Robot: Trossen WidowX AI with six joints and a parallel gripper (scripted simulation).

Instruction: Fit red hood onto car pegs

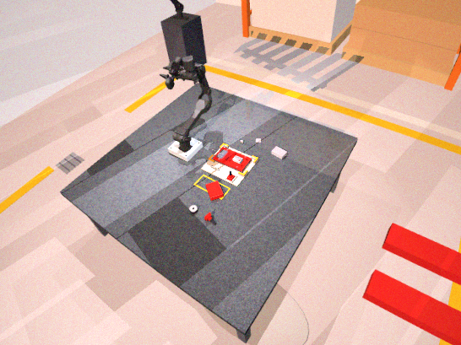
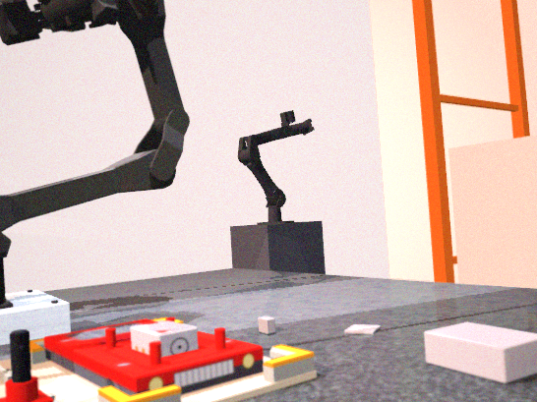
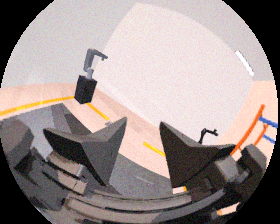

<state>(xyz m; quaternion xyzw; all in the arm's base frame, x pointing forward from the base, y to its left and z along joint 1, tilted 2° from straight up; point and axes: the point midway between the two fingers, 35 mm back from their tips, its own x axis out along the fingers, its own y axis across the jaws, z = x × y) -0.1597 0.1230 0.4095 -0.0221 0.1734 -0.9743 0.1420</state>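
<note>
The red hood is 52 cm ahead of my gripper tip, 25 cm to the right of it and 44 cm below it. Round my gripper tip: engine block: 50 cm ahead, 1 cm to the right, 43 cm below.
</note>
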